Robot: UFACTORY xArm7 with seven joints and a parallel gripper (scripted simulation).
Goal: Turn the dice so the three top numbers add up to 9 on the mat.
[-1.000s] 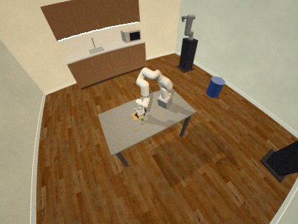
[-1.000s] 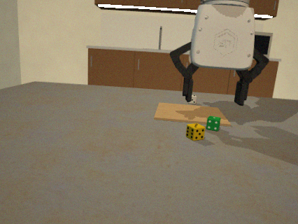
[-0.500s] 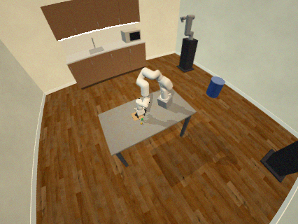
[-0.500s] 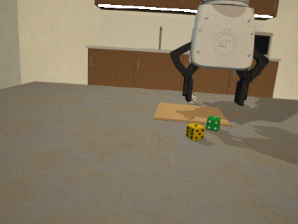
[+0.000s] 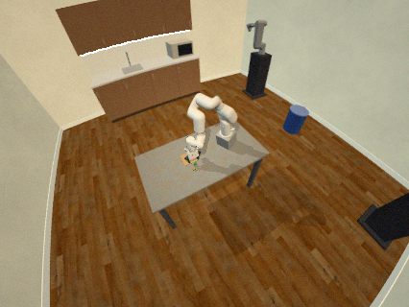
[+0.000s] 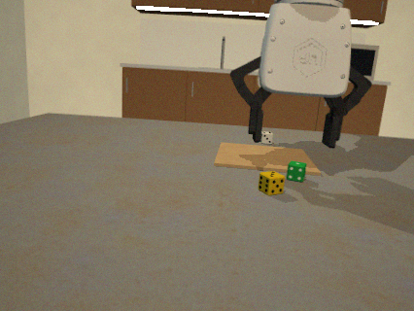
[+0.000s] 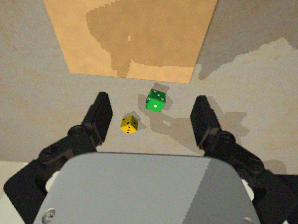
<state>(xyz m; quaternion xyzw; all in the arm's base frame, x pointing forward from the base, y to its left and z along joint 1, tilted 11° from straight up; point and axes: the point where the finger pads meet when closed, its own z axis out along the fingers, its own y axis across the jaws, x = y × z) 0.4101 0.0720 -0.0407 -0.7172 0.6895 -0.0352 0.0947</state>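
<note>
The green die lies 1 cm behind my hand, 2 cm to the left of it and 4 cm below it. Also, from my hand: tan mat: 3 cm ahead, 8 cm to the right, 5 cm below; white die: 1 cm ahead, 19 cm to the right, 4 cm below; yellow die: 3 cm ahead, 8 cm to the left, 4 cm below.
</note>
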